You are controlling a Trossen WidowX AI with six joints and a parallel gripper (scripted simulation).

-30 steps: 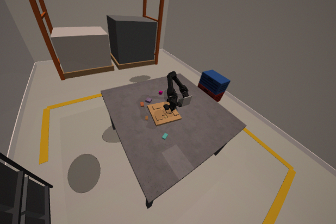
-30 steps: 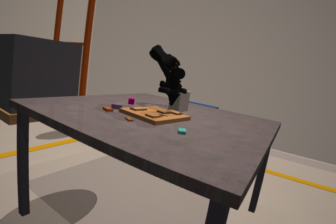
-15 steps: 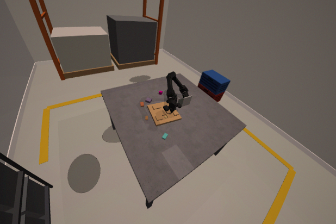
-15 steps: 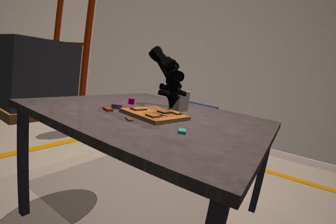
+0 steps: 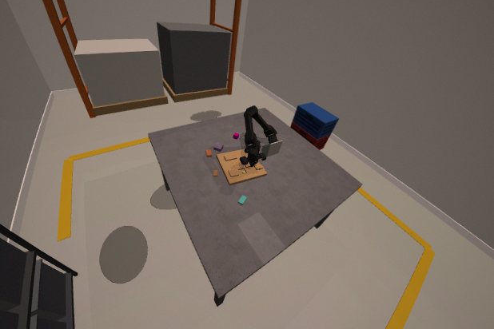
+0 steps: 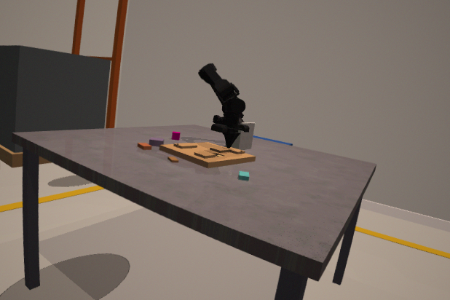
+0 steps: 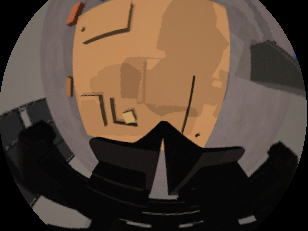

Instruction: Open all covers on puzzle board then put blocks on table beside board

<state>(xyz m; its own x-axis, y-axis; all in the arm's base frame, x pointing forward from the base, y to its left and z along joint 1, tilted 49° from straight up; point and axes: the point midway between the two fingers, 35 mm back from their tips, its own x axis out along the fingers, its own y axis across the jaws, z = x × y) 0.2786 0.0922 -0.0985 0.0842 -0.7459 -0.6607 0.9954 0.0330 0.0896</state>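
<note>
My gripper tip is now 80 mm to the left of the tan puzzle board, 50 mm short of it and 30 mm above it. From my gripper tip the other things lie so: teal block 210 mm to the left, 170 mm ahead, 40 mm below; then purple block 310 mm to the right, 140 mm ahead, 30 mm below; then orange block 270 mm to the right, 230 mm ahead, 40 mm below.
</note>
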